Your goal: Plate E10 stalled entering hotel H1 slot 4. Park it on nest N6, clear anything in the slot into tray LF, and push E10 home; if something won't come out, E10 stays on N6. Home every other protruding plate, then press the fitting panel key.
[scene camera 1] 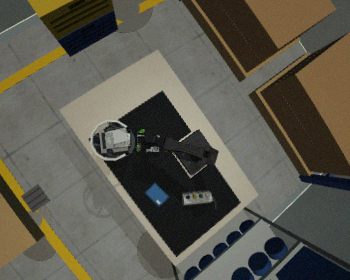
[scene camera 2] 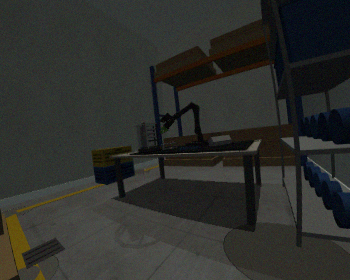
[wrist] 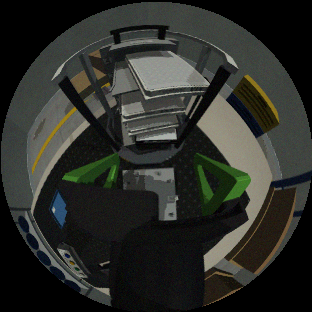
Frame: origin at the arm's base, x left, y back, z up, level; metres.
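Where they show: gripper, between the fingertips: (scene camera 1: 136,139) (scene camera 2: 160,133) (wrist: 156,156); arm's base, origin of its link: (scene camera 2: 200,141).
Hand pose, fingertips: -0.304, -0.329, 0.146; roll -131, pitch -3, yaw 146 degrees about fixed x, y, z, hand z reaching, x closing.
Things, the pixels of their top centre, and the offset from my fingertips, as dx, dy, dz. "spot": a spot on its surface instead. Level surfaces: height alone.
- grey nest plate, centre of its top: (wrist: 149,204) +0.053, +0.062, -0.108
- key panel, centre of its top: (scene camera 1: 198,199) (scene camera 2: 219,136) +0.601, +0.185, -0.100
- blue tray-like piece, a spot on its surface: (wrist: 58,208) (scene camera 1: 156,195) spot: +0.430, -0.073, -0.182
- dark mat, height of its surface: dz -0.184
- pale table, height of its surface: dz -0.197
Hotel H1 (scene camera 1: 111,122) (wrist: 87,116) stands ahead of my gripper as an open round frame with dark posts. A pale plate, apparently E10 (scene camera 1: 118,139) (wrist: 167,72), sits askew near its top and sticks out toward me. Lower plates (wrist: 152,105) show beneath it in the wrist view; how far each protrudes is unclear. My gripper (scene camera 1: 139,140) (scene camera 2: 164,130) (wrist: 156,156) is open and empty, in front of the hotel and above the grey nest plate (wrist: 147,181), whose label is unreadable. The key panel (scene camera 1: 197,198) (wrist: 71,260) has coloured keys. A blue tray-like piece (scene camera 1: 157,194) (wrist: 58,208) has an unreadable tag.
The dark mat (scene camera 1: 162,107) lies on the pale table (scene camera 1: 135,75). The arm's base stands on the mat on the far side from the hotel. Yellow and blue crates (scene camera 2: 114,164) (wrist: 254,106) stand on the floor beyond the table. A shelf with blue bins adjoins another table end.
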